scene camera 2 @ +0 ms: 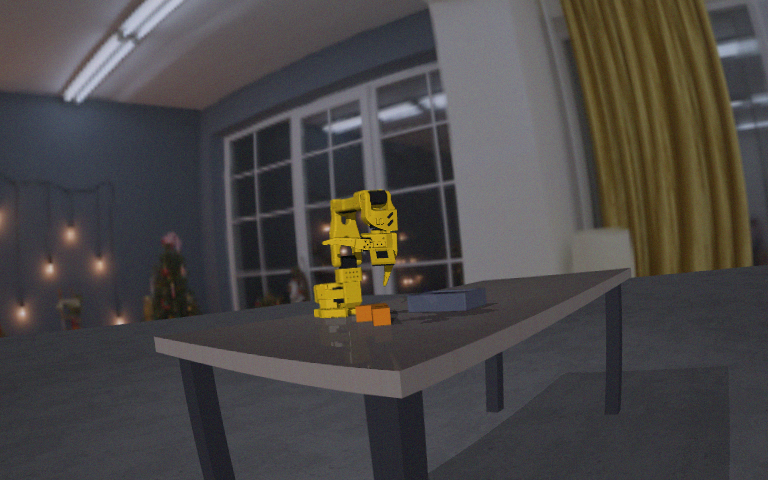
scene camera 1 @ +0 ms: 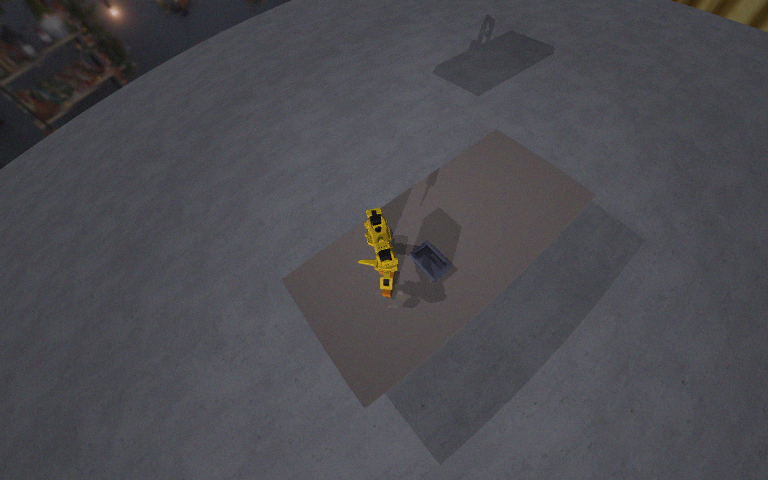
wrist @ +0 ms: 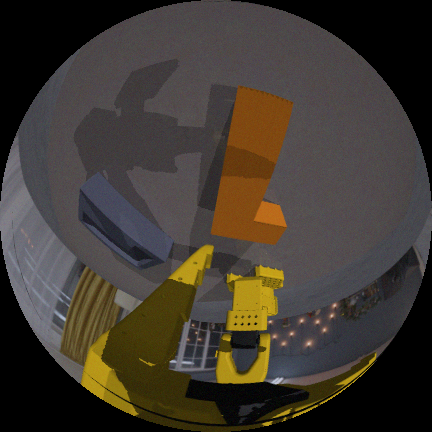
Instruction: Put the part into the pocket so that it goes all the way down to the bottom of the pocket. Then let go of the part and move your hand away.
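Seen in the pictures: end effector, tool point: (scene camera 2: 383, 283) (scene camera 1: 391, 270) (wrist: 212, 254); arm's base, origin of the base link: (scene camera 2: 347, 315) (scene camera 1: 381, 239) (wrist: 249, 274).
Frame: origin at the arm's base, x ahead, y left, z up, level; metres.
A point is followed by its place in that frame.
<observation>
The orange L-shaped part (scene camera 1: 386, 293) {y -0.131, x 0.208, z 0.030 m} (scene camera 2: 381, 315) {y -0.135, x 0.209, z 0.018 m} (wrist: 250, 150) {y -0.107, x 0.186, z 0.030 m} lies flat on the table, outside the pocket. In scene camera 1 the arm hides most of it. The grey-blue block with the L-shaped pocket (scene camera 1: 440, 254) {y 0.120, x 0.222, z 0.036 m} (scene camera 2: 447, 301) {y 0.035, x 0.239, z 0.020 m} (wrist: 125, 215) {y 0.035, x 0.211, z 0.019 m} stands beside it, apart from it. Its pocket looks empty in scene camera 1. My gripper (scene camera 1: 373, 272) (scene camera 2: 355, 263) (wrist: 292, 301) is fully open and empty, with the moving jaw swung far out. The fixed jaw points down, its tip clearly above the part in scene camera 2. In the wrist view that tip shows near the part's short-arm end.
The arm's yellow base (scene camera 2: 336, 300) {y -0.012, x -0.015, z 0.034 m} (wrist: 247, 300) stands on the table (scene camera 1: 362, 350) {y -0.323, x 0.311, z 0.000 m} (scene camera 2: 283, 345) {y -0.354, x 0.196, z 0.000 m}, behind the part in scene camera 2. The block is to the right of the part there. The arm's shadow falls on the table around the part and the block.
</observation>
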